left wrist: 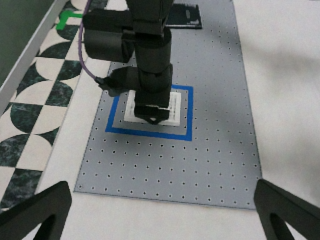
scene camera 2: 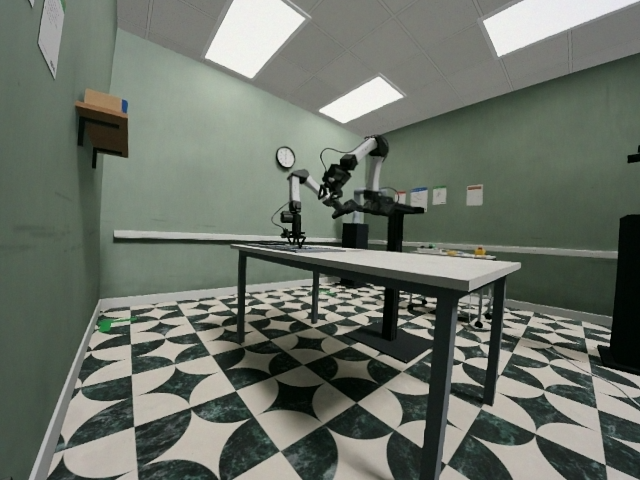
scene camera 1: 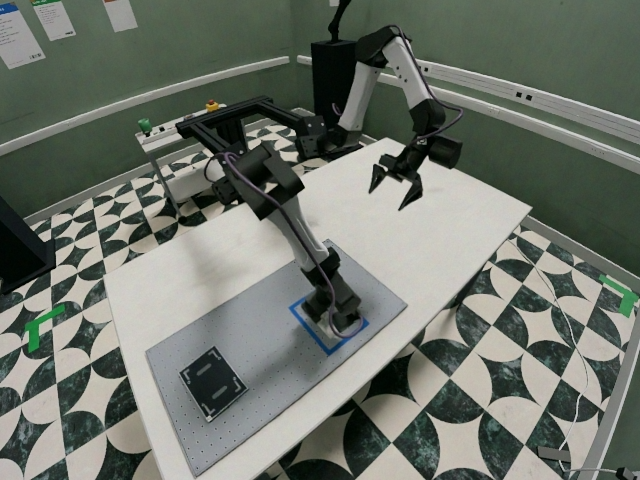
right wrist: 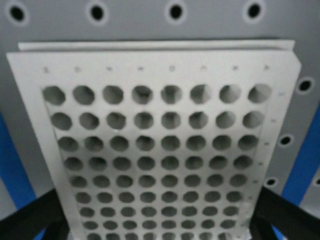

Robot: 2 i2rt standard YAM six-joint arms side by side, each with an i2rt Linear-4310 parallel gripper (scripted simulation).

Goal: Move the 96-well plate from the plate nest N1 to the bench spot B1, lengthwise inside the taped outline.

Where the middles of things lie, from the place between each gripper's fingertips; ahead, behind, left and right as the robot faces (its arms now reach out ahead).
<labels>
The white 96-well plate (right wrist: 181,132) is right at my right hand. The rest, counted from my right hand: black plate nest (scene camera 1: 203,387) 4 cm behind, 36 cm to the right.
The white 96-well plate is 28 cm below my left hand (scene camera 1: 383,202), 23 cm to the right of it and 3 cm ahead of it. Round my left hand: black plate nest: 59 cm to the right, 28 cm below, 2 cm behind.
</labels>
